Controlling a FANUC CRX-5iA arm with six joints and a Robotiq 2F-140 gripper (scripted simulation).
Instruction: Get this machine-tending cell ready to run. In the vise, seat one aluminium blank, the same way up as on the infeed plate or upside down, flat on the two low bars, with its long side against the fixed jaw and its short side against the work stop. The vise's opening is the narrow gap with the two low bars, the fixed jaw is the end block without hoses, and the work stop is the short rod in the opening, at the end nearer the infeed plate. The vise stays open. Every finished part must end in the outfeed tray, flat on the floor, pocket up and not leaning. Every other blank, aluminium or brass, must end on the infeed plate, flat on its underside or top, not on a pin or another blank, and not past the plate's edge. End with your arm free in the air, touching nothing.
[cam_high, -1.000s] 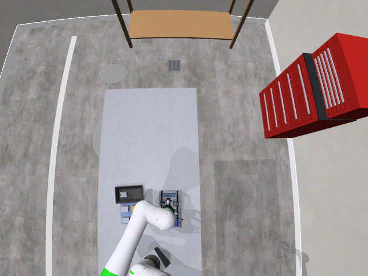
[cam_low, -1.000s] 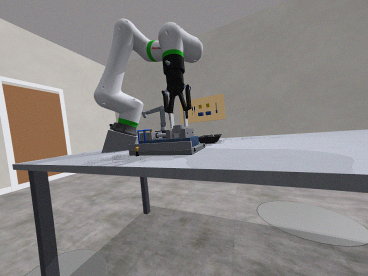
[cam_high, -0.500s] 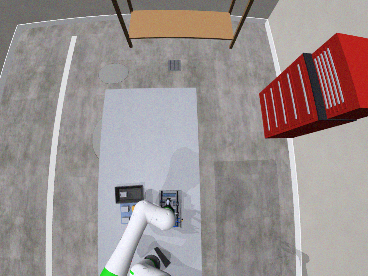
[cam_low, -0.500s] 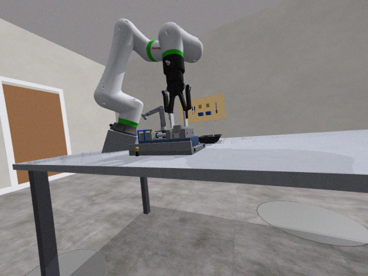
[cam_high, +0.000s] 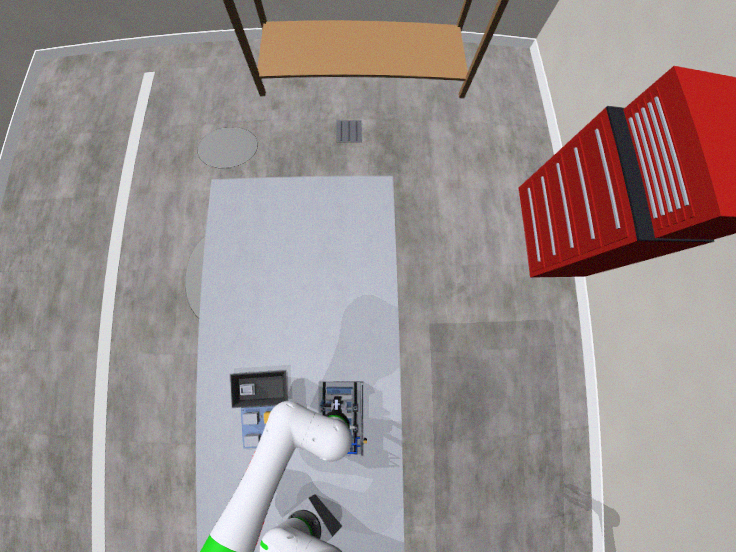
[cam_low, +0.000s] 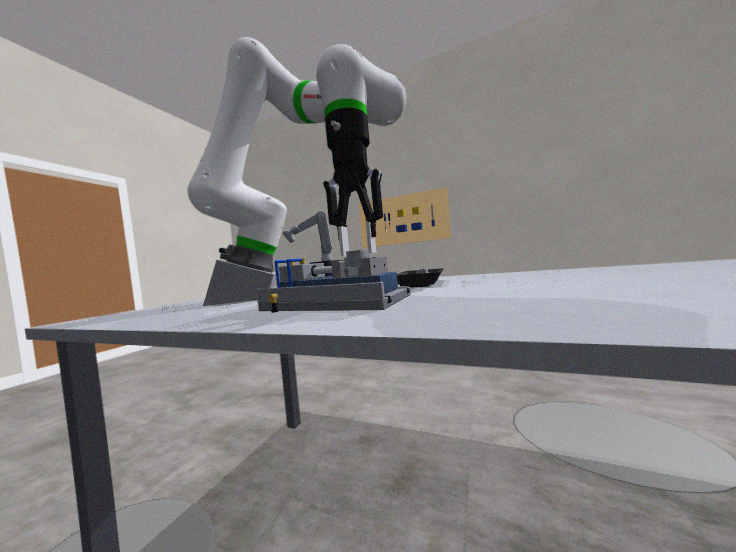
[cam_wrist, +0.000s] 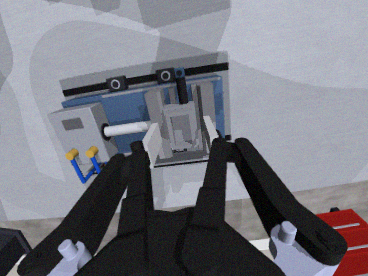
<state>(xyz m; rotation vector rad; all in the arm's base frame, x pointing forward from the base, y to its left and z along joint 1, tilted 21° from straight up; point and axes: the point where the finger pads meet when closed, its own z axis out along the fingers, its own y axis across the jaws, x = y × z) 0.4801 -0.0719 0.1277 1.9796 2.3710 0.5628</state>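
Now: hand 50 mm to the right of the black work stop rod and 50 mm above it. The rest, counted from my hand: blue infeed plate 170 mm behind, 290 mm to the left, 130 mm below; hose-end block 150 mm behind, 30 mm to the right, 60 mm below; brass blank 120 mm behind, 260 mm to the left, 110 mm below.
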